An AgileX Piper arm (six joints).
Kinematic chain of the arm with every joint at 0, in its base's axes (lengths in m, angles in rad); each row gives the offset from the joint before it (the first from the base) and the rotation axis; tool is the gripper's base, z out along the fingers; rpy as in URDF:
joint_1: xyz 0 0 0.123 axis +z
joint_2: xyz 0 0 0 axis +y
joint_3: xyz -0.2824 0 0.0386 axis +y
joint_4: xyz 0.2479 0 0.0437 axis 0.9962 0 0.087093
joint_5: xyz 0 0 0 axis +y
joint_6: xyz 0.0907 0 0.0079 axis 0.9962 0 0.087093
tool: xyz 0 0 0 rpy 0 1.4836 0
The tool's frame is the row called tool.
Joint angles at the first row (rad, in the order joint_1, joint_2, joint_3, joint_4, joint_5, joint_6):
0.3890 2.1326 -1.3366 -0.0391 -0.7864 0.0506
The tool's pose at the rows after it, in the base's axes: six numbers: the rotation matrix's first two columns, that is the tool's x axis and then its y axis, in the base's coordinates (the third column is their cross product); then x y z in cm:
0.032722 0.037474 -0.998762 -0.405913 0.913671 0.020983 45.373 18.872 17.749
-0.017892 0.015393 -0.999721 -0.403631 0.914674 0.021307 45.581 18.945 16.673
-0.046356 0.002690 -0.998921 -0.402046 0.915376 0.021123 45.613 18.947 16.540
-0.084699 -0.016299 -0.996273 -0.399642 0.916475 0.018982 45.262 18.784 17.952
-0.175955 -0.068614 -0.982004 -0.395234 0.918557 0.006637 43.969 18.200 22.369
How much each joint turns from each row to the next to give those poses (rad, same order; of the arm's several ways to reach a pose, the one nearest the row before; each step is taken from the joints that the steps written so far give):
0.0000 0.0811 -0.0520 -0.0008 0.0029 -0.0001
0.0000 0.0183 -0.0080 0.0000 0.0451 0.0000
0.0000 -0.0022 -0.0031 0.0000 0.0366 0.0000
0.0000 -0.0482 0.0064 -0.0012 0.0845 0.0000
0.0000 -0.1377 0.0024 -0.0088 0.2410 -0.0009

